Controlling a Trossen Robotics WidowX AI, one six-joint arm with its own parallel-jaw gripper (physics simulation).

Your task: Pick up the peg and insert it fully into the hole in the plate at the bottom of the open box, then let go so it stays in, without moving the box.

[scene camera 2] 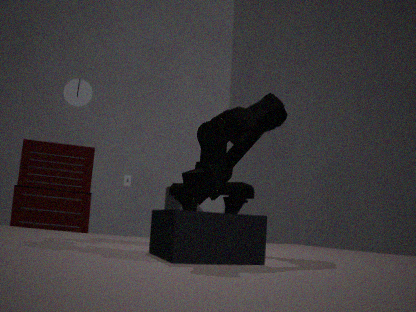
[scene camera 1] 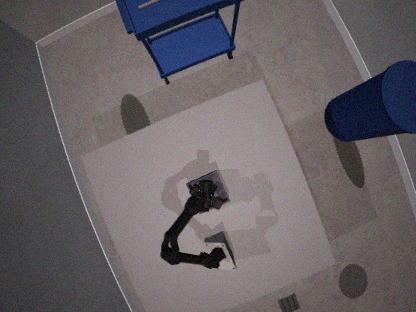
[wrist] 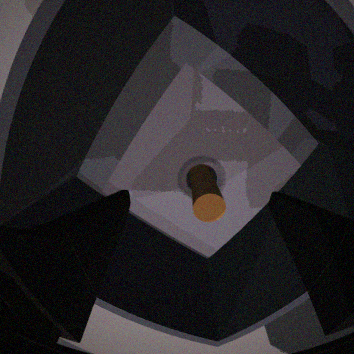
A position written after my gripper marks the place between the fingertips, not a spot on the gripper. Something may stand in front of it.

I see my gripper (wrist: 201, 198), a dark box (scene camera 2: 178, 236) and a peg (wrist: 208, 205).
The dark box is seen too in the wrist view (wrist: 84, 84). Scene camera 2 does not show the peg, which is hidden by the dark box.
